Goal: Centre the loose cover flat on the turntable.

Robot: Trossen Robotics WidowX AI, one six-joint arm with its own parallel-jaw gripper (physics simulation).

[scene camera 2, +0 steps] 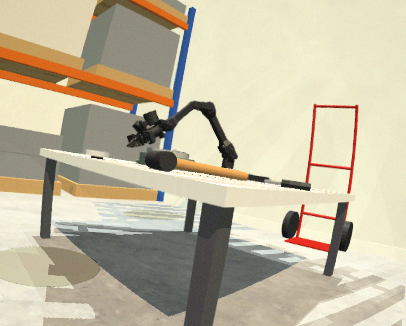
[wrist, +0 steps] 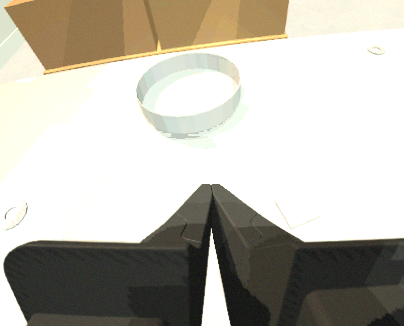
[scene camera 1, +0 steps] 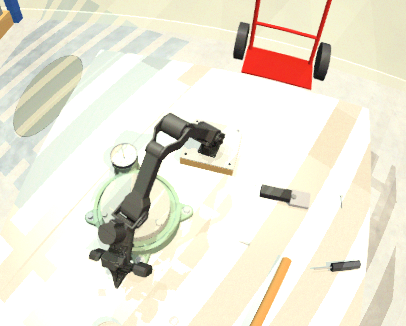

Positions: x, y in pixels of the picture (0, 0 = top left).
Labels:
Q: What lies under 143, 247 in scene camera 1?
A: A round dial gauge.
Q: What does the orange-handled hammer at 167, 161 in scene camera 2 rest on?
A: The table.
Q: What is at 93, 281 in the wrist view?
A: The gripper.

